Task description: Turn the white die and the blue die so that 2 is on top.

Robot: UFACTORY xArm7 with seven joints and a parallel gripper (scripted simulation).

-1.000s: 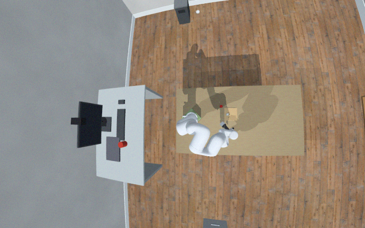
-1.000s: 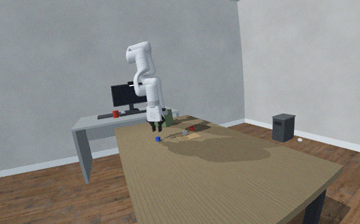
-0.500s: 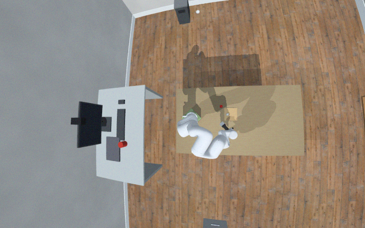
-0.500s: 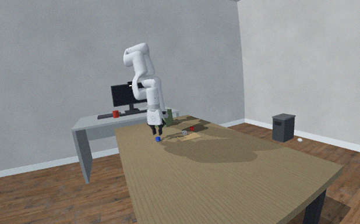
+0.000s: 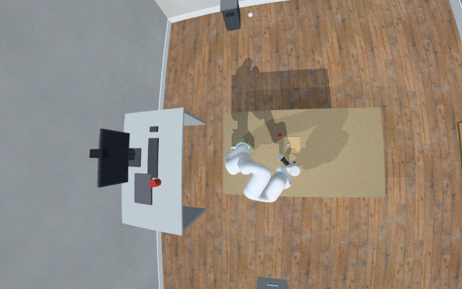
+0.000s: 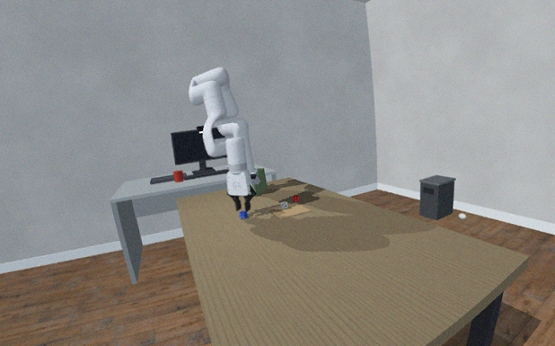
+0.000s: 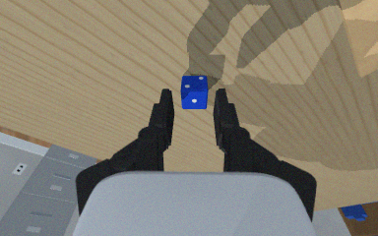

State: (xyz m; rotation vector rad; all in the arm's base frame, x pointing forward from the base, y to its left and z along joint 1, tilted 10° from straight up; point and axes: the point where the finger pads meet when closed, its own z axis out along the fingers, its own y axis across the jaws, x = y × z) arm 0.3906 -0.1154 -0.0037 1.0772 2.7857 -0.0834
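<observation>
Right now my hand is 4 cm above the blue die. The rest, counted from my hand: red die: 8 cm behind, 27 cm to the left, 4 cm below; then white die: 19 cm to the left, 3 cm below; then tan mat: 3 cm ahead, 19 cm to the left, 5 cm below.
</observation>
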